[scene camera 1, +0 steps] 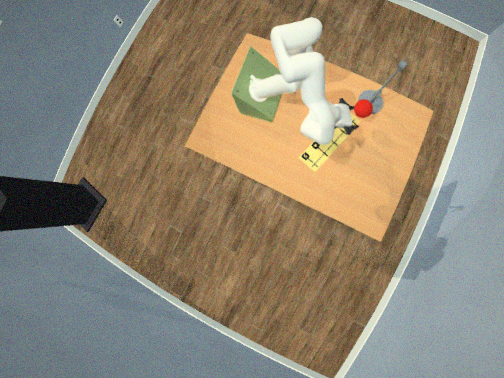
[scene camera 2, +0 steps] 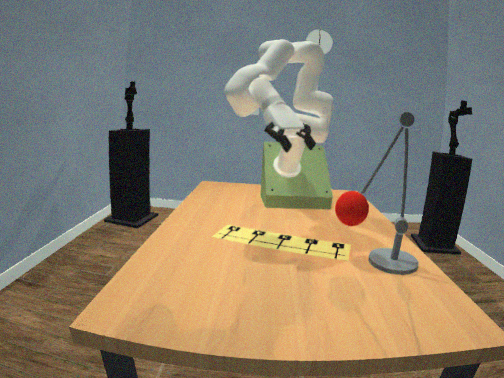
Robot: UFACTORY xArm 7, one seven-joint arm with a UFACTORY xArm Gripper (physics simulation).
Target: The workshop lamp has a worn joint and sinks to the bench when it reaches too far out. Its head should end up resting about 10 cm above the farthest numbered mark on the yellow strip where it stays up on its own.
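Places are measured from the arm's base along level axes (x back, y down, z right), in metres.
Pixels of known places: gripper, fingertip midpoint: (scene camera 1: 353, 117) (scene camera 2: 301, 148); arm's base at its link origin: (scene camera 1: 258, 90) (scene camera 2: 287, 166).
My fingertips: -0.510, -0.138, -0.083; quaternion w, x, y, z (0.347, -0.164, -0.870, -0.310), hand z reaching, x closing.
Observation:
Ahead of a thing's pixels: the offset from my fingertips to its top centre, as dx, dy, dz. "*": to the spot under its first point. Level surfaces: height alone.
The lamp has a round grey base {* -0.079, +0.289, -0.337} (scene camera 1: 376, 101) (scene camera 2: 393, 262), thin rods meeting at a high elbow joint {* -0.049, -0.132, -0.277} (scene camera 1: 403, 65) (scene camera 2: 407, 119), and a red ball head {* -0.022, +0.112, -0.138} (scene camera 1: 363, 108) (scene camera 2: 352, 208). The head hangs above the table, between the base and the near end of the yellow strip (scene camera 1: 313, 162) (scene camera 2: 270, 239). The strip lies flat with several numbered marks; the arm hides part of it in scene camera 1. My gripper (scene camera 1: 355, 116) (scene camera 2: 299, 147) is open and empty, raised on the robot-base side of the head. The fingers appear apart from the lamp.
The wooden table {dy +0.303} (scene camera 1: 280, 170) (scene camera 2: 210, 300) carries the green mounting block (scene camera 1: 250, 107) (scene camera 2: 297, 200) of the white arm. Black pedestals (scene camera 2: 129, 170) (scene camera 2: 446, 195) with small black arms stand beyond the table's sides. The lamp base is near one long table edge.

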